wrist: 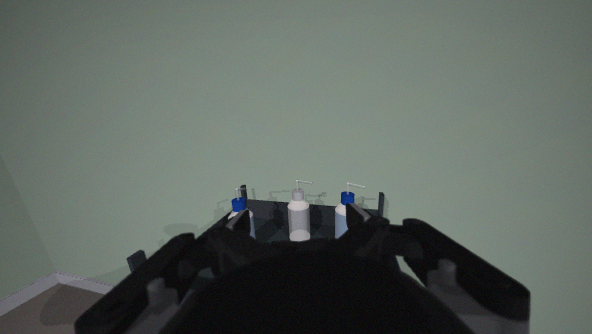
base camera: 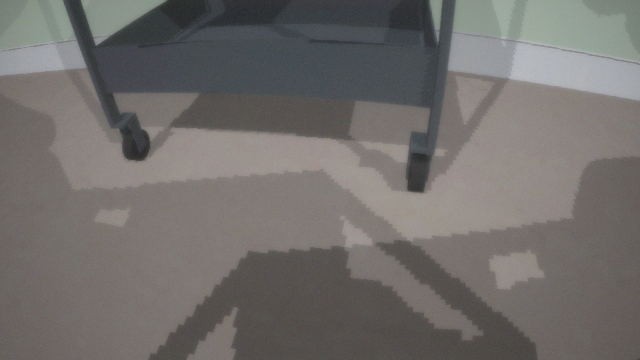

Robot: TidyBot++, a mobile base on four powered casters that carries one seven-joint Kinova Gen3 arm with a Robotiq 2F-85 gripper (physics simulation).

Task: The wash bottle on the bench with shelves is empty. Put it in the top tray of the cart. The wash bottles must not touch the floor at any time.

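Places are measured from the arm's base along level axes (x up, y ahead, z left), in centimetres.
Pixels of known places: gripper, fingertip midpoint: (wrist: 298, 217).
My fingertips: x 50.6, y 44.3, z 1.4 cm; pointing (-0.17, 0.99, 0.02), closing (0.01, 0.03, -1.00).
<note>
Behind a point stands the place of what it marks.
My gripper (wrist: 298, 217) @[x 50.6, y 44.3, z 1.4 cm] is open with nothing between its fingers. Beyond it in the wrist view, the cart's dark top tray (wrist: 322, 217) @[x 29.2, y 79.8, z -5.7 cm] holds three wash bottles, all upright. The middle one (wrist: 299, 225) @[x 32.3, y 71.2, z 1.6 cm] has a pale grey cap and a whitish body. The left one (wrist: 239, 204) @[x 40.5, y 68.4, z 15.6 cm] and the right one (wrist: 347, 198) @[x 40.5, y 68.9, z -10.2 cm] have blue caps and bluish contents, and my fingers partly cover them. The front of the tray is hidden behind the gripper. In the base camera view, the cart (base camera: 265, 70) @[x -23.5, y 48.8, z 4.9 cm] shows its lower tray, two posts and two casters. The bench with shelves does not show.
A green wall (base camera: 565, 25) @[x -26.1, y 74.2, z -52.5 cm] (wrist: 300, 90) @[x 68.0, y 87.3, z -0.6 cm] with a white baseboard (base camera: 540, 62) @[x -34.7, y 73.9, z -48.3 cm] (wrist: 57, 278) @[x -35.7, y 127.6, z 166.2 cm] stands behind the cart. The cart's front casters (base camera: 136, 144) @[x -36.1, y 55.4, z 27.3 cm] (base camera: 417, 172) @[x -35.5, y 43.8, z -11.8 cm] stand on the brown floor (base camera: 75, 250) @[x -39.7, y 37.9, z 33.1 cm] (wrist: 30, 315) @[x -39.6, y 107.1, z 155.1 cm], which carries several shadows. A wall corner shows at the left of the wrist view.
</note>
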